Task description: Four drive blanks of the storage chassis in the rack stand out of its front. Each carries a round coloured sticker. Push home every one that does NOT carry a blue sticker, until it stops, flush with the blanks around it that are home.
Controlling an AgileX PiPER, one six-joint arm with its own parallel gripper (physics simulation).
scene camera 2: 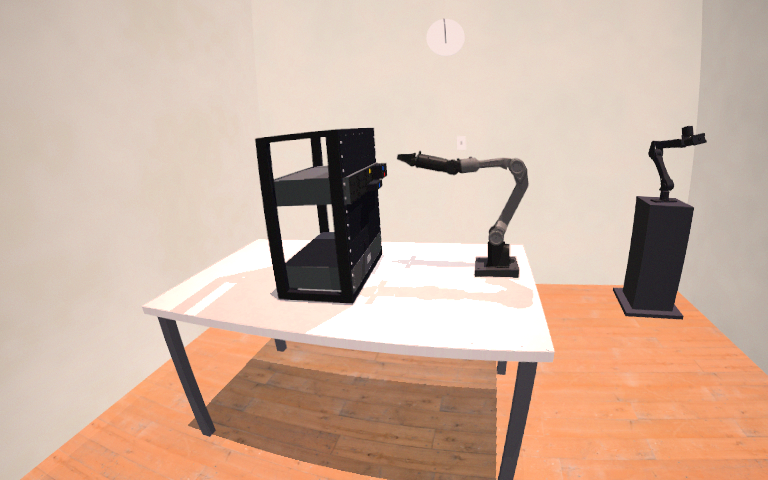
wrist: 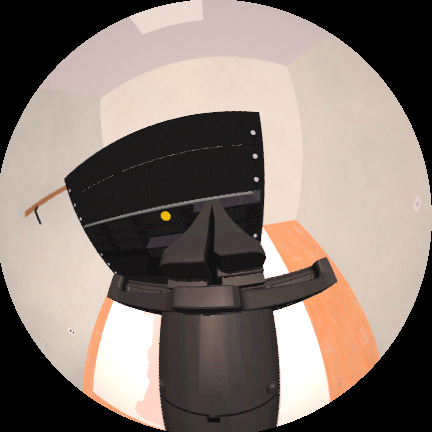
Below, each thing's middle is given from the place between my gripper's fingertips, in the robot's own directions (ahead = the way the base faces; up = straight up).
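There is the black rack point(scene camera 2: 343, 260), and my hand is 170 mm above it, 180 mm to the right of it and still 220 mm short of it.
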